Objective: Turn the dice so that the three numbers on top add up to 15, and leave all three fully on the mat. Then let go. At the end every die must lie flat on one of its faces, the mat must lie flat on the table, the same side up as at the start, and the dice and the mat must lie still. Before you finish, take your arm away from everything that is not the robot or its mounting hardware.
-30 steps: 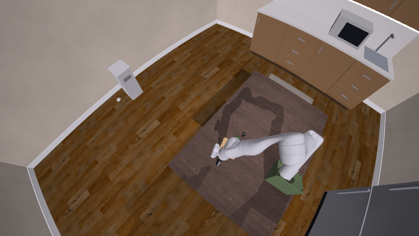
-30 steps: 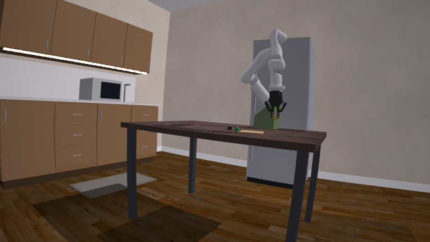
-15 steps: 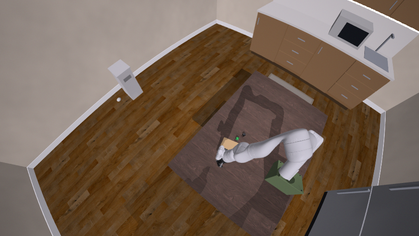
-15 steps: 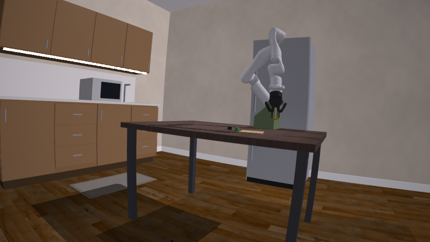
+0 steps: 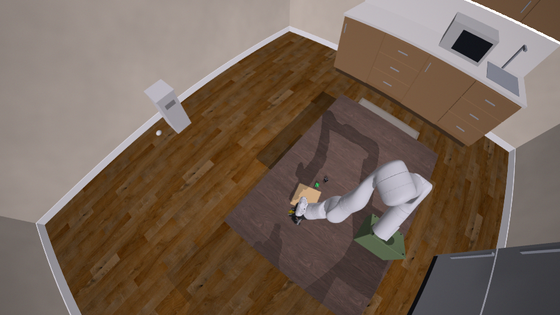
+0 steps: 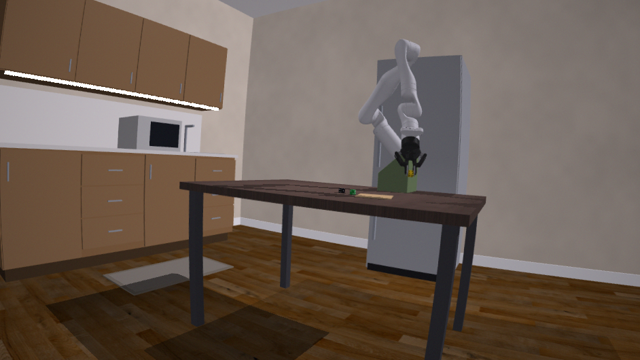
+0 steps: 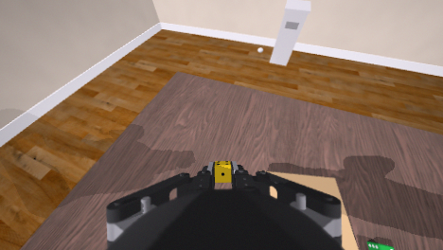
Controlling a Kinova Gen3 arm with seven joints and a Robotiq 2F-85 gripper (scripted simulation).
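The tan mat is 14 cm to the right of my hand, 11 cm below it and 1 cm ahead of it. From my hand the other things lie so: black die 31 cm to the right, 10 cm below; yellow die 1 cm below, 1 cm ahead; green die 24 cm to the right, 10 cm below, 1 cm ahead.
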